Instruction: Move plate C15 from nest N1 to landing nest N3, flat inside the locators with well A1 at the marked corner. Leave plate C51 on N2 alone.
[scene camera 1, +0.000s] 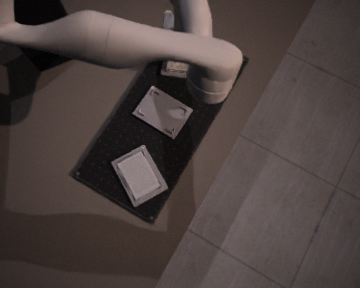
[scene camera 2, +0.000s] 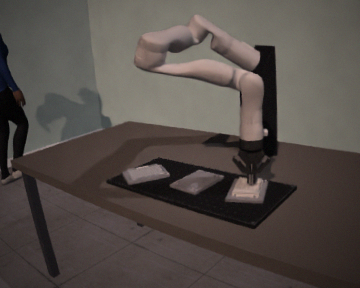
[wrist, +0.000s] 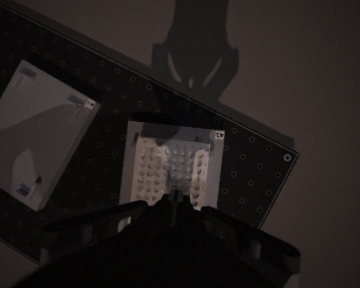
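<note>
A pale well plate sits in a grey nest at the mat's right end in scene view 2. My gripper is shut and empty, its fingertips together low over this plate; whether they touch it I cannot tell. An A1 mark is on that nest's corner. A second plate lies in the nest at the other end. The middle nest holds no plate and shows corner locators. Plate and nest names are not readable.
The nests stand on a black perforated mat on a brown table. The arm hides part of the right-end nest in scene view 1. A person stands beyond the table at the left.
</note>
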